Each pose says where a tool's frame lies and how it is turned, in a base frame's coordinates. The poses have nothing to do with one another.
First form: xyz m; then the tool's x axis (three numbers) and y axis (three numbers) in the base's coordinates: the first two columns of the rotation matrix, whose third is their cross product.
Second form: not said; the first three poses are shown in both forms.
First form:
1: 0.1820, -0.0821, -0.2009, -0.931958, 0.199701, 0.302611, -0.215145, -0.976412, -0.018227
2: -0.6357, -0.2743, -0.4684, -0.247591, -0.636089, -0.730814, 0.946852, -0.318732, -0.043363
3: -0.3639, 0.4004, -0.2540, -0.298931, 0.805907, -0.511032, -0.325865, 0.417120, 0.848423
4: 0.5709, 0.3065, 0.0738, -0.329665, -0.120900, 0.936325, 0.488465, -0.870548, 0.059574
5: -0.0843, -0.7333, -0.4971, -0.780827, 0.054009, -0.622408, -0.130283, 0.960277, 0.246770
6: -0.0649, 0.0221, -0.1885, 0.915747, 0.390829, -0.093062, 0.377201, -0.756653, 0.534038
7: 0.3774, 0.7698, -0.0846, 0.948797, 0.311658, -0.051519, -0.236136, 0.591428, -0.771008
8: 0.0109, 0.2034, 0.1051, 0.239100, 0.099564, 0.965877, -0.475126, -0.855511, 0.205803
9: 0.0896, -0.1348, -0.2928, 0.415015, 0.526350, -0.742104, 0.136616, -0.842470, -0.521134
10: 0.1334, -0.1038, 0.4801, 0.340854, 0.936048, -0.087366, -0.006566, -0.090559, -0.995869
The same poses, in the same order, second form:
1: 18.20, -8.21, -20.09, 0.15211, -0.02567, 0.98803, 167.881
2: -63.57, -27.43, -46.84, 0.36764, 0.29299, -0.88261, 116.268
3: -36.39, 40.04, -25.40, 0.23069, 0.75838, 0.60962, 111.835
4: 57.09, 30.65, 7.38, -0.55679, -0.17128, -0.81280, 157.985
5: -8.43, -73.33, -49.71, -0.02165, 0.98879, 0.14774, 141.413
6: -6.49, 2.21, -18.85, 0.97684, 0.21358, 0.01258, 147.205
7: 37.74, 76.98, -8.46, -0.93588, -0.09781, 0.33846, 54.022
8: 1.09, 20.34, 10.51, 0.77248, -0.12883, 0.62183, 152.478
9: 8.96, -13.48, -29.28, -0.83429, -0.20646, 0.51122, 157.593
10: 13.34, -10.38, 48.01, -0.72446, -0.46244, 0.51118, 112.781
